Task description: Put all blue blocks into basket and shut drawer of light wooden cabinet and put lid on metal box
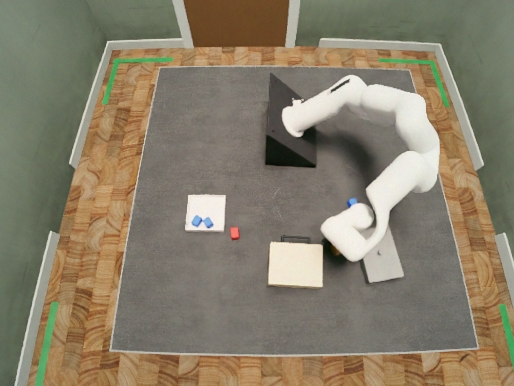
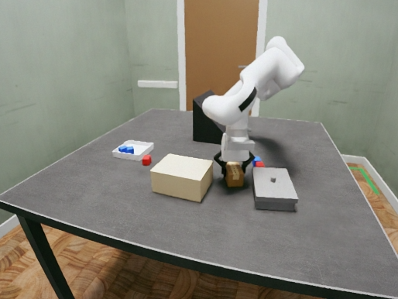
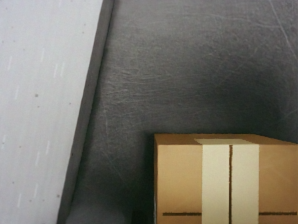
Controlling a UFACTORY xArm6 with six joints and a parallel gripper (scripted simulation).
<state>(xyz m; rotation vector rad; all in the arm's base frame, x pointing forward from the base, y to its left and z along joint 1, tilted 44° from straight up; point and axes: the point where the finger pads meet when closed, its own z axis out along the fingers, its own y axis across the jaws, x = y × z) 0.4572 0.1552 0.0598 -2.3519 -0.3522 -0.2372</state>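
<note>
Now: the brown cardboard box right at my hand. Round my hand: flat lid 140 mm to the left, 60 mm ahead, 10 mm above; grey metal box 140 mm to the left, 60 mm ahead, 10 mm below; light wooden cabinet 170 mm to the right, 90 mm ahead, 10 mm above.
</note>
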